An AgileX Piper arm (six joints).
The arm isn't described. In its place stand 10 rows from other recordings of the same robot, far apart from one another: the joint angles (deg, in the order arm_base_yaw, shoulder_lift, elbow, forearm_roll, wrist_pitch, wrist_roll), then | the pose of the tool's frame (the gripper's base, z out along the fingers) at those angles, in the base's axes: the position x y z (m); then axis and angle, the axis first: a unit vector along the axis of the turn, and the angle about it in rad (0 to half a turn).
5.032 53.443 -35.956 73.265 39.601 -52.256 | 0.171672 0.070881 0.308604 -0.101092 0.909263 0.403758 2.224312
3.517 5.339 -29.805 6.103 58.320 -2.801 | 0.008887 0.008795 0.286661 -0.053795 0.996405 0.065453 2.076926
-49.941 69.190 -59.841 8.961 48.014 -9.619 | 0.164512 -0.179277 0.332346 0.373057 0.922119 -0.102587 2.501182
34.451 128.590 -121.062 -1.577 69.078 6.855 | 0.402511 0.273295 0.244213 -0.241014 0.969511 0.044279 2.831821
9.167 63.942 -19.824 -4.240 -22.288 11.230 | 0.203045 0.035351 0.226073 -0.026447 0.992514 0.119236 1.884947
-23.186 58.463 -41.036 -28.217 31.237 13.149 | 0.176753 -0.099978 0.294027 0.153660 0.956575 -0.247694 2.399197
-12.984 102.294 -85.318 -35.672 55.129 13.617 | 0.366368 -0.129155 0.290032 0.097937 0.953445 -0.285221 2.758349
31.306 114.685 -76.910 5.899 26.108 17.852 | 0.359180 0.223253 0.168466 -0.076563 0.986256 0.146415 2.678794
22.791 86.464 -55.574 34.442 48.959 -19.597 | 0.248020 0.146318 0.240506 -0.191445 0.948555 0.252175 2.903106
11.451 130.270 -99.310 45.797 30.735 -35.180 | 0.486566 0.132577 0.160104 -0.113232 0.964576 0.238267 2.496063
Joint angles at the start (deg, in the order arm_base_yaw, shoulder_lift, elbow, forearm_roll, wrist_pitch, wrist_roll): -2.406, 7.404, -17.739, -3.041, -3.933, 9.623
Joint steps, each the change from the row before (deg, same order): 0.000, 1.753, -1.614, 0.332, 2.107, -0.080; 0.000, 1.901, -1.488, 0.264, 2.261, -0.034; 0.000, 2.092, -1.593, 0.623, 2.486, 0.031; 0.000, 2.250, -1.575, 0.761, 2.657, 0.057; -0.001, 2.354, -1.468, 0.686, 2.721, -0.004; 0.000, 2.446, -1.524, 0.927, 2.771, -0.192; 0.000, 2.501, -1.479, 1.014, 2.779, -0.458; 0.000, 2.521, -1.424, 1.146, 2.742, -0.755
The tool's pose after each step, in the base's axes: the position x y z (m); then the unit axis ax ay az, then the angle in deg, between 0 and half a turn. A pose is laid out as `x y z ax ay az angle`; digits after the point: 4 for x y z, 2 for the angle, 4 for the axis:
0.0505 -0.0020 0.3196 0.0794 0.9954 0.0529 73.10
0.0552 -0.0023 0.3228 0.0826 0.9952 0.0521 75.78
0.0605 -0.0027 0.3259 0.0891 0.9945 0.0557 78.79
0.0666 -0.0030 0.3283 0.0962 0.9935 0.0606 82.15
0.0732 -0.0032 0.3296 0.1016 0.9928 0.0636 85.79
0.0802 -0.0032 0.3307 0.1064 0.9920 0.0673 89.53
0.0874 -0.0031 0.3312 0.1087 0.9916 0.0697 93.36
0.0948 -0.0028 0.3312 0.1087 0.9915 0.0713 97.22

